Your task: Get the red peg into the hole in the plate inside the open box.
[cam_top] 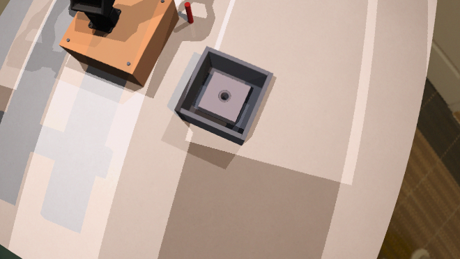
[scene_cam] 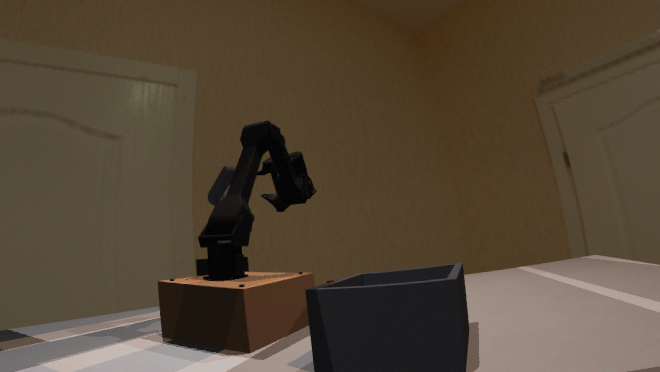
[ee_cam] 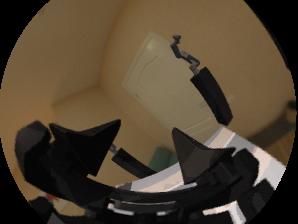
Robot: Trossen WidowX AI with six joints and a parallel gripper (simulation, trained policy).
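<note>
Right now my gripper tip is 370 mm short of the red peg, 350 mm above it and 330 mm to the left of it. The rest, counted from my gripper tip: dark grey box (530 mm ahead, 520 mm to the right, 370 mm below); then plate (530 mm ahead, 520 mm to the right, 350 mm below).
</note>
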